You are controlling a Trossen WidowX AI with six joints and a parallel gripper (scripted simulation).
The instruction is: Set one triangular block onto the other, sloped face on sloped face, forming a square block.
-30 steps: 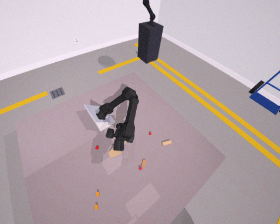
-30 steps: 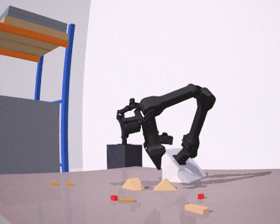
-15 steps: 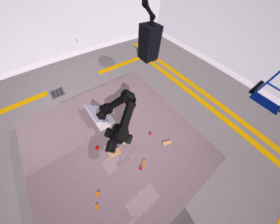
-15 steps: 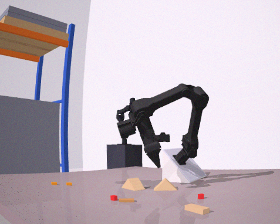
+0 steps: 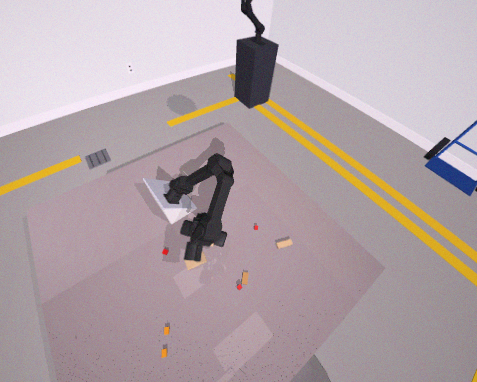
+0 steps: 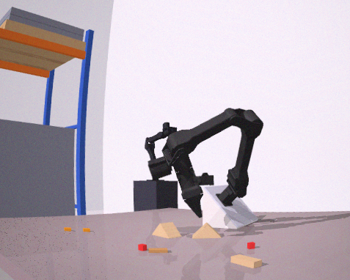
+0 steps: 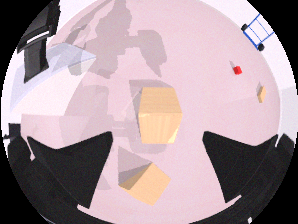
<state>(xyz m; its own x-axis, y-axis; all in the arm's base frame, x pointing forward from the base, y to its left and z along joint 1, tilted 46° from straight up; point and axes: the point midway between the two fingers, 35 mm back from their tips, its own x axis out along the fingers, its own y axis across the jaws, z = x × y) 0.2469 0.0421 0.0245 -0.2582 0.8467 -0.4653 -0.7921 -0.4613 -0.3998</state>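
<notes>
My gripper tip is now 5 cm short of the tan triangular block, 10 cm to the left of it and 5 cm above it.
</notes>
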